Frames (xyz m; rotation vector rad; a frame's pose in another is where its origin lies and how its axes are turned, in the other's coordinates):
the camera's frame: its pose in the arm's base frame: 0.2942 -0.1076 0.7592 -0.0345 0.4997 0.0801
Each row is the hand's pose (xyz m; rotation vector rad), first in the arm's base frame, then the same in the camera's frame.
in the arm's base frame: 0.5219 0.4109 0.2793 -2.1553 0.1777 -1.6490
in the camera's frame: 0.4649 0.5036 -0.2850 -1.6628 0.1417 -2.1504
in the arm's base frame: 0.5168 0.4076 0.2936 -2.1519 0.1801 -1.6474
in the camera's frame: 0.4533 0.5006 -0.2751 -1.6596 0.1428 -2.1479
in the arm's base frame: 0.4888 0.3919 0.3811 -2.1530 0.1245 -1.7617
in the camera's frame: 0.3858 0.4862 -0.2125 -1.6410 0.1121 -2.2633
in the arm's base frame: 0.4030 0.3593 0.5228 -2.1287 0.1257 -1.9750
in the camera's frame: 0.2405 0.4591 -0.1309 -1.5683 0.1556 -2.4600
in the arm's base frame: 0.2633 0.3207 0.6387 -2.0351 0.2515 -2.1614
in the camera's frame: 0.0600 0.4310 -0.0979 -1.4207 0.3009 -2.5988
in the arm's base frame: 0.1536 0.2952 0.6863 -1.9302 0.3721 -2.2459
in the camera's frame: -0.0605 0.4143 -0.1098 -1.2873 0.4147 -2.6393
